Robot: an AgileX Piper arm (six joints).
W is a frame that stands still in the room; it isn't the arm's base.
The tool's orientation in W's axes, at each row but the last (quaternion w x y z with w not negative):
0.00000 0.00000 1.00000 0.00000
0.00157 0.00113 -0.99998 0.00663
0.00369 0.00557 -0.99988 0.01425
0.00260 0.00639 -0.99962 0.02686
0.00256 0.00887 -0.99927 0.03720
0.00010 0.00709 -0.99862 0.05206
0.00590 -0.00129 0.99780 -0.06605
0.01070 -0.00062 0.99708 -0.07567
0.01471 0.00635 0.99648 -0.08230
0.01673 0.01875 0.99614 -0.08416
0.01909 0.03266 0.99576 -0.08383
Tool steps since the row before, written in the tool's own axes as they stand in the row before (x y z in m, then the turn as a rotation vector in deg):
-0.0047 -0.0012 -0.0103 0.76 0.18 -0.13
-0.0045 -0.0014 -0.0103 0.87 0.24 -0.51
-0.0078 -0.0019 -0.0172 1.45 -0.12 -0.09
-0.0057 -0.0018 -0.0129 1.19 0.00 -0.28
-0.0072 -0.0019 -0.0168 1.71 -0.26 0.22
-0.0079 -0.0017 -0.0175 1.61 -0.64 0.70
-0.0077 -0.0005 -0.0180 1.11 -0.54 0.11
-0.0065 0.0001 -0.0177 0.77 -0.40 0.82
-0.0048 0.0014 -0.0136 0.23 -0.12 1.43
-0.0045 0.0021 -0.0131 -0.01 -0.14 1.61
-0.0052 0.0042 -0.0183 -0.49 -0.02 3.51
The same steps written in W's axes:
0.0047 -0.0012 0.0103 -0.76 0.18 0.13
0.0045 -0.0013 0.0103 -0.87 0.24 0.51
0.0079 -0.0013 0.0172 -1.45 -0.13 0.10
0.0058 -0.0010 0.0129 -1.19 0.00 0.29
0.0073 -0.0005 0.0169 -1.71 -0.31 -0.19
0.0079 0.0002 0.0176 -1.60 -0.73 -0.63
0.0075 0.0019 0.0180 -1.11 -0.55 -0.05
0.0061 0.0028 0.0176 -0.75 -0.52 -0.77
0.0044 0.0036 0.0133 -0.19 -0.35 -1.40
0.0042 0.0041 0.0127 0.05 -0.41 -1.56
0.0049 0.0069 0.0176 0.60 -0.64 -3.43

